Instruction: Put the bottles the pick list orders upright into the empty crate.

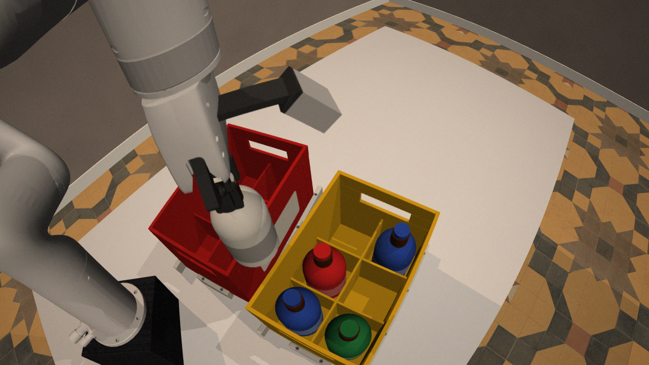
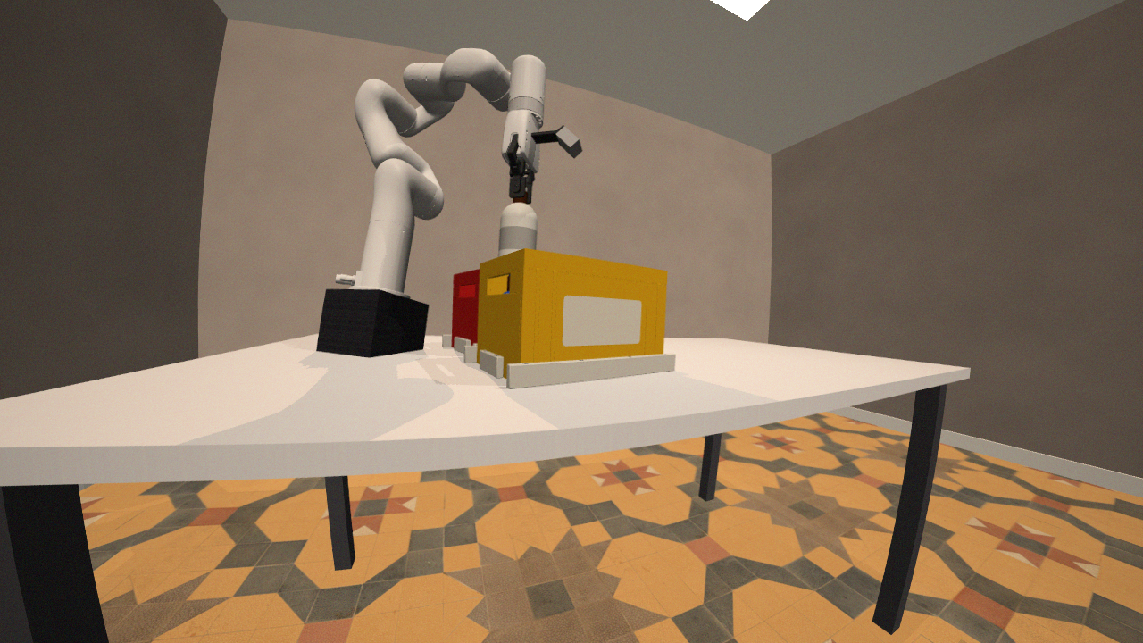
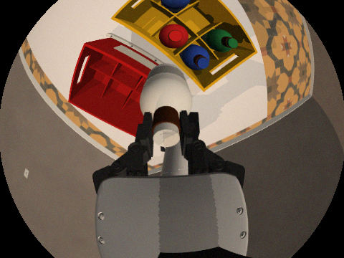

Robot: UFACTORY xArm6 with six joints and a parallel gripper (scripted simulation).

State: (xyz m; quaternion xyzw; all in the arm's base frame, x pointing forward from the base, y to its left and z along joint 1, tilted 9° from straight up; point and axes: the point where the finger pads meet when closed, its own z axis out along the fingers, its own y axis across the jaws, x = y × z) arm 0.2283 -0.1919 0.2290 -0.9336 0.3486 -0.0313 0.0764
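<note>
Right now the white bottle is 7 cm below my hand. The rest, counted from my hand: yellow crate 25 cm below, 12 cm to the right, 6 cm ahead; red crate 25 cm below, 12 cm to the left, 6 cm ahead; red bottle 25 cm below, 8 cm to the right, 6 cm ahead.
</note>
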